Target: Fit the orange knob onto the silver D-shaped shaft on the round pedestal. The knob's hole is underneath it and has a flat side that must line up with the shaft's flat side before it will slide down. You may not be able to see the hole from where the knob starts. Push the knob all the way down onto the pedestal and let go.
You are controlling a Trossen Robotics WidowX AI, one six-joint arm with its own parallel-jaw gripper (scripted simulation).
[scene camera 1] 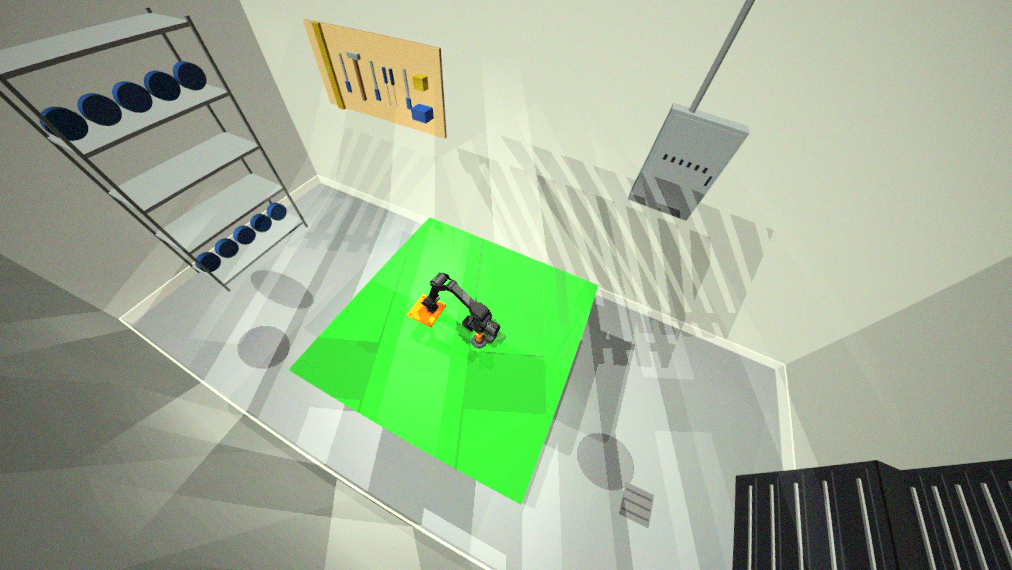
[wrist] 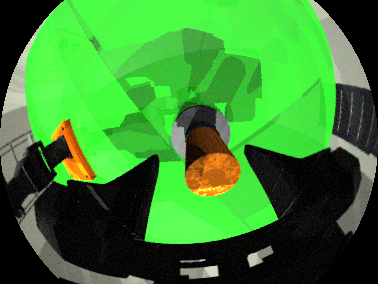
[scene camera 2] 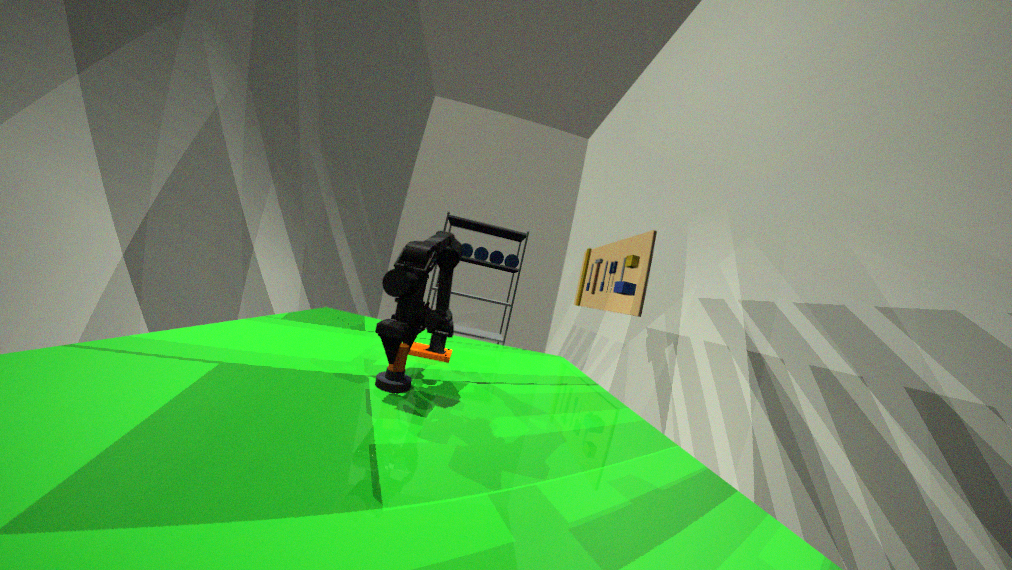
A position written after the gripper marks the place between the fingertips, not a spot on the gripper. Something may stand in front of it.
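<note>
A round grey pedestal point(wrist: 195, 116) is in view together with an orange knob point(wrist: 210, 167). The gripper point(scene camera 2: 398, 358), which can also be seen in the wrist view point(wrist: 203, 154), is open and holds nothing.
</note>
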